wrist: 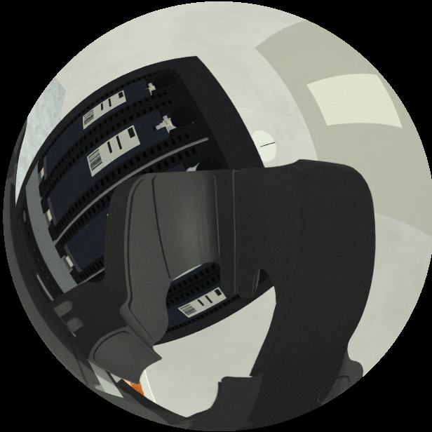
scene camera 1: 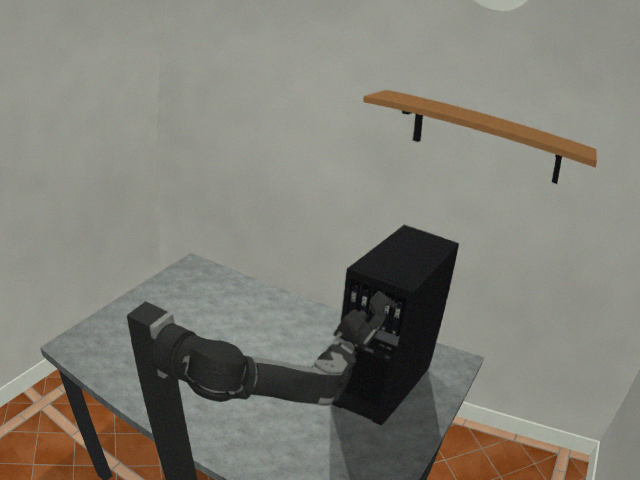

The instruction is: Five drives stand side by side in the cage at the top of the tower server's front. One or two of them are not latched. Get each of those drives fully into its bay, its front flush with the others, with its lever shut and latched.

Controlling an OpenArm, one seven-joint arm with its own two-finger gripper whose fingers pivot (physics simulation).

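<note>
The black tower server (scene camera 1: 434, 310) (wrist: 220, 110) stands on the table, with the drive cage at the top of its front. The leftmost drive (scene camera 1: 353, 296) (wrist: 104, 109) and second drive (scene camera 1: 364, 300) (wrist: 114, 151) show their labels and look level with each other. The third drive (wrist: 90, 245) is partly behind a finger in the wrist view. The fourth drive (scene camera 1: 386, 309) shows its label in the scene view; its lever is hidden. The rightmost drive (scene camera 1: 397, 313) (wrist: 202, 302) shows partly. My gripper (scene camera 1: 383, 301) (wrist: 244, 235) is shut and empty, close in front of the cage's right half.
A grey ledge (scene camera 1: 386, 338) (wrist: 42, 225) runs under the cage. The grey table (scene camera 1: 258, 310) carries the tower. My arm (scene camera 1: 289, 379) reaches across the table from its dark post (scene camera 1: 165, 413). A wooden shelf (scene camera 1: 480, 121) is on the wall above.
</note>
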